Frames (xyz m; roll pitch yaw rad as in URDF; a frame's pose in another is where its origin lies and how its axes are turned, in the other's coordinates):
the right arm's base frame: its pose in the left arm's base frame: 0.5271 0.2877 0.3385 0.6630 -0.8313 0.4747
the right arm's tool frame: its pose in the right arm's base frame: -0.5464 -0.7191 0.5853 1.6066 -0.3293 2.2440
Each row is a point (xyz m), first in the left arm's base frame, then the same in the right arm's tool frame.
Working: the left arm's base frame: its pose in the right arm's tool frame: 0.5538 -0.6025 0.4609 0.6160 0.0114 3.0515

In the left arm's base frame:
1: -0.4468 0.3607 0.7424
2: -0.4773 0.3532 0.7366
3: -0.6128 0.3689 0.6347
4: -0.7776 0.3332 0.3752
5: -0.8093 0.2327 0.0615
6: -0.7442 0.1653 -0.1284
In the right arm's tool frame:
1: 1.0017 -0.5079 1.2803
2: 1.0324 -0.5079 1.2715
3: 1.1617 -0.5916 1.1990
4: 1.3176 -0.7269 0.9685
5: 1.3438 -0.8289 0.6547
6: 1.2763 -0.8778 0.4601

